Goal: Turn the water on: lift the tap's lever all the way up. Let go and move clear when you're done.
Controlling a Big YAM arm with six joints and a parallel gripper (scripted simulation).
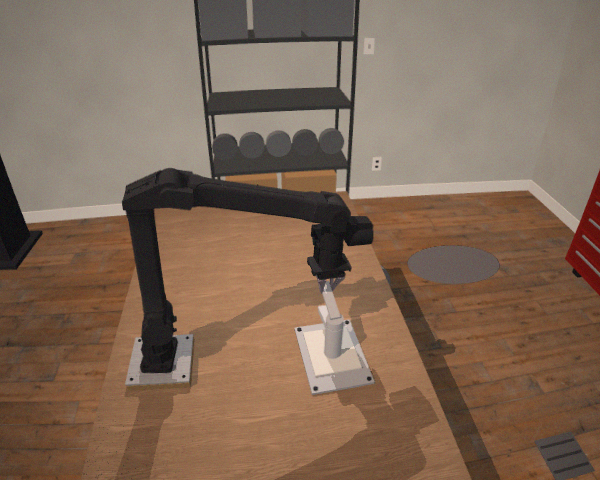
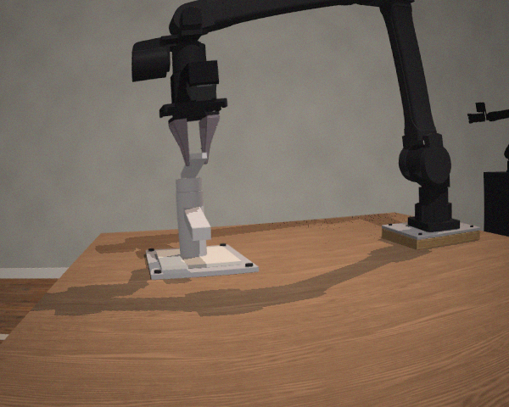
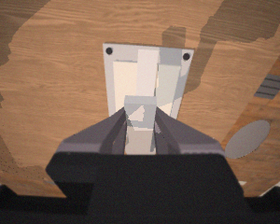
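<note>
My gripper is now 3 cm to the left of the lever, 1 cm short of it and 1 cm above it. Round my hand: white tap (7 cm below, 6 cm to the right, 1 cm ahead).
</note>
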